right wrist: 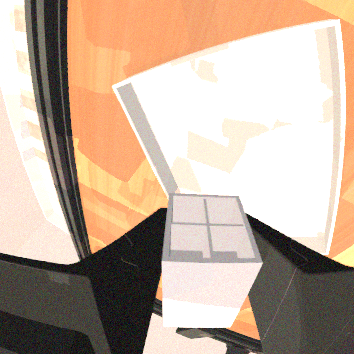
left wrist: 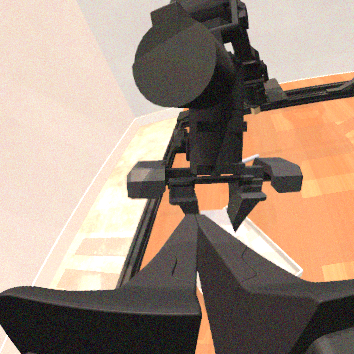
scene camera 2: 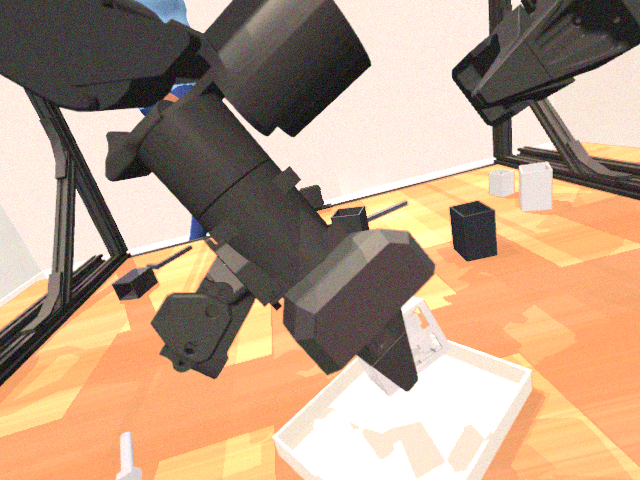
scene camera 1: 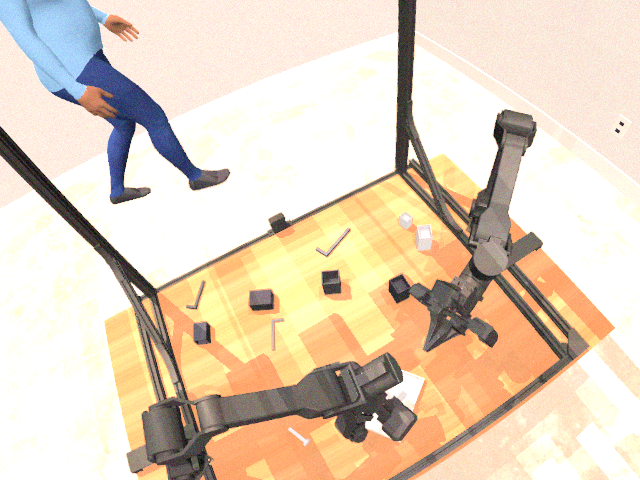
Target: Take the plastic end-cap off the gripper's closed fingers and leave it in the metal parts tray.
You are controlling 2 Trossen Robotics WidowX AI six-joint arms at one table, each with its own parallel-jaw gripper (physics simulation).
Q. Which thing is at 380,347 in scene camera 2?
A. The right gripper.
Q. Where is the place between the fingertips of the left gripper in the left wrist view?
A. At 193,222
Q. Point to a white parts tray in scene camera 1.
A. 412,384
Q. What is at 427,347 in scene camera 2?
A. A plastic end-cap.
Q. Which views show the left gripper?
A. The left wrist view, scene camera 2 and scene camera 1 only.
